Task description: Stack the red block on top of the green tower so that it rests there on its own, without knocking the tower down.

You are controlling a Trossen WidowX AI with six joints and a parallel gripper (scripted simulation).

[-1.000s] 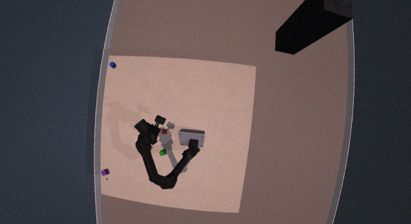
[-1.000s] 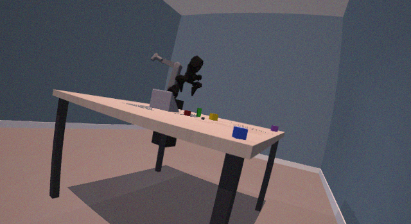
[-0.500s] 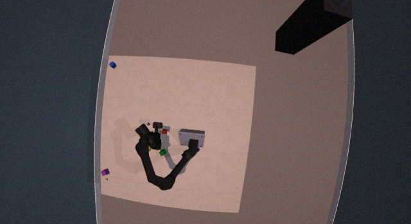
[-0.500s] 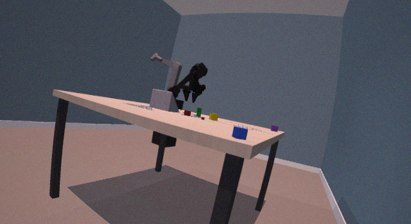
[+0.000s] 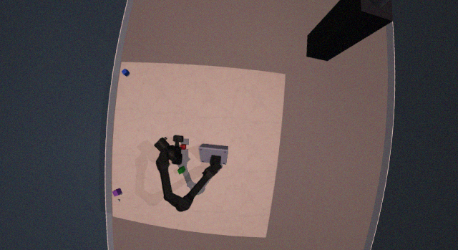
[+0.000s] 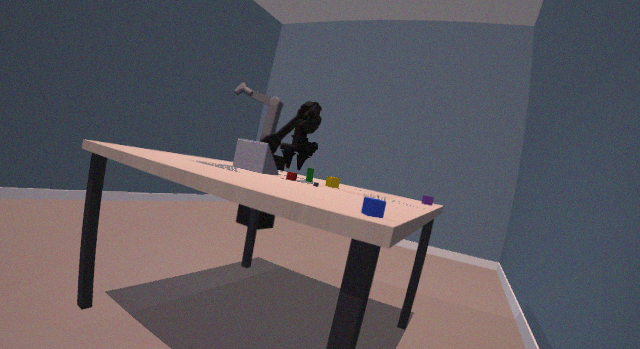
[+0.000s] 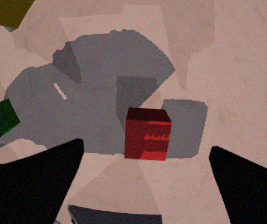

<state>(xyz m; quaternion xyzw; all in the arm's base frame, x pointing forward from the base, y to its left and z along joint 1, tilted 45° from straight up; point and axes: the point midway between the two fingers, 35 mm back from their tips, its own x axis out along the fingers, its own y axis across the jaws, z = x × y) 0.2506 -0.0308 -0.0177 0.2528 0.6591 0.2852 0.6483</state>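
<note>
My gripper tip is 30 mm above the red block. Also, from my gripper tip: purple block: 520 mm ahead, 460 mm to the left, 30 mm below; blue block: 550 mm ahead, 500 mm to the right, 30 mm below; yellow block: 150 mm to the left, 120 mm ahead, 20 mm below.
</note>
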